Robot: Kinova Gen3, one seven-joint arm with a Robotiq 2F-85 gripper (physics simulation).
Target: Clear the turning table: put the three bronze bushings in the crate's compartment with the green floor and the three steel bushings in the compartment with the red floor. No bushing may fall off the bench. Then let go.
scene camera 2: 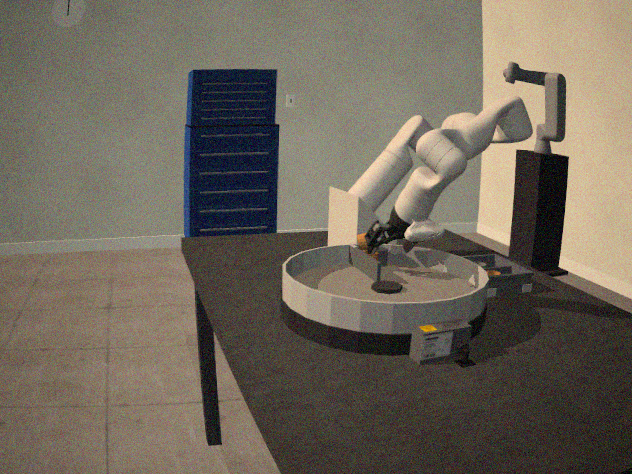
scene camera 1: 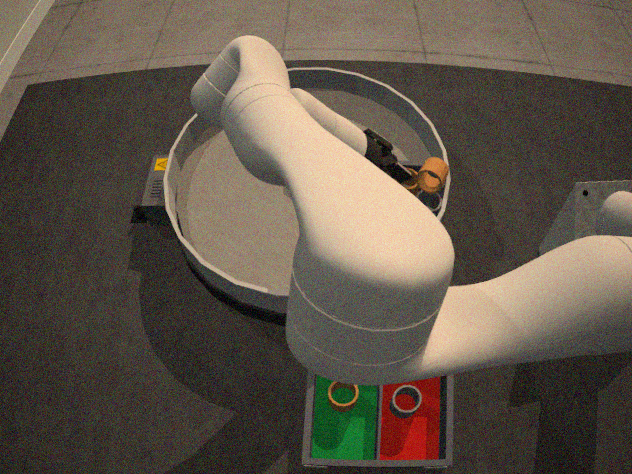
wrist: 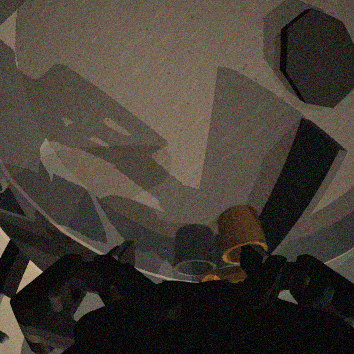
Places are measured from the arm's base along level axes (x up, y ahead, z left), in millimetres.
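Pixels of known places: gripper, fingertip midpoint: (scene camera 2: 388, 251) (wrist: 188, 254); arm's base, origin of the base link: (scene camera 2: 357, 205) (scene camera 1: 620, 222).
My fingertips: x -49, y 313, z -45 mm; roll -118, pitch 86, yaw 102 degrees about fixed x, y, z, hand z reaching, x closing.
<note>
Ahead of a thing's pixels: the offset from my fingertips to its top centre. "pt": to the spot under its first point.
My gripper (scene camera 1: 403, 172) (scene camera 2: 371, 239) (wrist: 188, 254) is open and empty, low at the turning table's (scene camera 1: 176, 224) (scene camera 2: 344, 312) rim, beside the bushings. A bronze bushing {dy +3, dx +1, dz -46 mm} (scene camera 1: 410, 179) (wrist: 240, 230) stands upright against the divider {pt dy +71, dx -8, dz -64 mm} (wrist: 300, 185). A steel bushing {dy -27, dx +1, dz -10 mm} (scene camera 1: 431, 200) (wrist: 194, 244) stands beside it. Another bronze bushing {dy -32, dx +42, dz -40 mm} (scene camera 1: 434, 168) (scene camera 2: 361, 240) (wrist: 229, 274) lies raised on its side on top of the cluster, partly hidden by the gripper in the wrist view. Another steel bushing does not show clearly there. In the crate {dy +38, dx -40, dz +281 mm} (scene camera 1: 307, 423) (scene camera 2: 510, 286), one bronze bushing {dy +85, dx -46, dz +253 mm} (scene camera 1: 343, 407) is on green, one steel bushing {dy +3, dx -46, dz +262 mm} (scene camera 1: 406, 413) on red.
The arm hides part of the turning table and the crate's rear edge in scene camera 1. A dark hub {dy +149, dx -29, dz -67 mm} (scene camera 2: 386, 287) (wrist: 320, 57) is at the turning table's centre. A grey box {pt dy +391, dx -32, dz -58 mm} (scene camera 1: 153, 181) (scene camera 2: 433, 344) stands outside the rim. An upright panel (scene camera 2: 343, 216) stands behind.
</note>
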